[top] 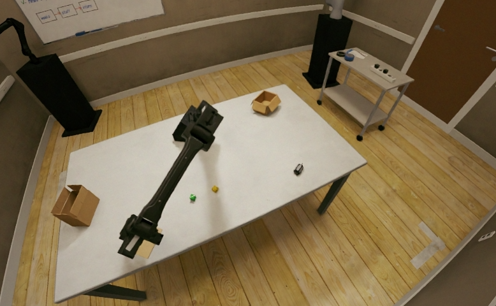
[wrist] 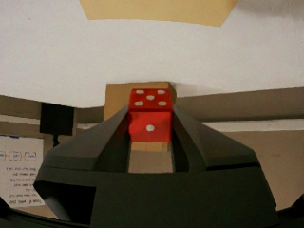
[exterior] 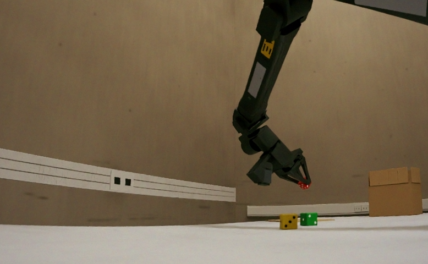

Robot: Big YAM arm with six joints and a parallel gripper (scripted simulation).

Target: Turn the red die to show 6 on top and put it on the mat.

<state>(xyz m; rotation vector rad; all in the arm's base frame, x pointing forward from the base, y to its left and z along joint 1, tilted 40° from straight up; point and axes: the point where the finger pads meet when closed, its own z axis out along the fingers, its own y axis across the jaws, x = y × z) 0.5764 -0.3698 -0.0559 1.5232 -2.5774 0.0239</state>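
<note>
The tan mat is 110 mm below my hand, 20 mm to the left of it and 10 mm ahead of it. The rest, counted from my hand: red die (right at my hand); green die (260 mm to the left, 150 mm behind, 100 mm below); cardboard box (310 mm to the right, 180 mm behind, 50 mm below).
</note>
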